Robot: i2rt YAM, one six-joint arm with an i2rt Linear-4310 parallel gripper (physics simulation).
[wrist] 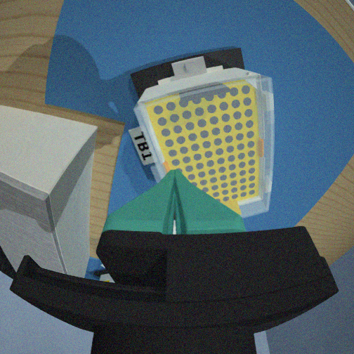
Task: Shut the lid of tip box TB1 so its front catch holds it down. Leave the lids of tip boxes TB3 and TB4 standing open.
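Observation:
Tip box TB1 [212, 135] shows in the wrist view ahead of the fingers, with a yellow, grey-holed rack seen through or inside clear walls. Its clear lid [266, 145] appears to lie over the rack, but whether it is fully down cannot be told. A pale tab [189, 67] sits at the far edge; whether a catch holds the lid is unclear. The TB1 label [141, 146] is left of the box. My gripper [174, 176] is shut and empty, its green tips overlapping the box's near left part in view; contact cannot be told. TB3 and TB4 cannot be identified.
A large grey-white block [45, 145] stands to the left, close beside the gripper. A dark strip [230, 58] lies at TB1's far edge. A blue mat [305, 115] lies under the box on the wooden table [22, 55]. A small white and yellow piece shows low at left.

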